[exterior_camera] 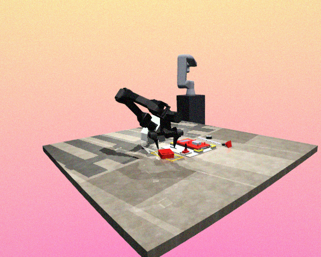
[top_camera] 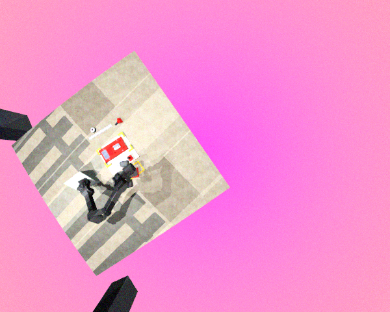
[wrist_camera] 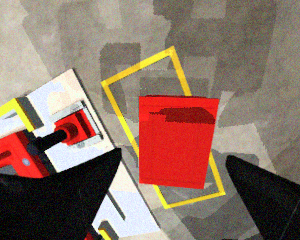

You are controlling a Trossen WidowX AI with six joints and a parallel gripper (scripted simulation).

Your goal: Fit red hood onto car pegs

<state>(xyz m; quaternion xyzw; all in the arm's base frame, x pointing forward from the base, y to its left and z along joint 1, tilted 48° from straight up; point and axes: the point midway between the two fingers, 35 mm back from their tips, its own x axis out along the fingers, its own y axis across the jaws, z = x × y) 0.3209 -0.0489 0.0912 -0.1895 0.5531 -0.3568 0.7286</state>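
My gripper tip is 30 mm above the red hood. The rest, counted from my gripper tip: white bar (400 mm to the left, 80 mm behind, 40 mm below); grey engine block (230 mm to the left, 20 mm below); black-and-white wheel (440 mm to the left, 120 mm behind, 30 mm below).
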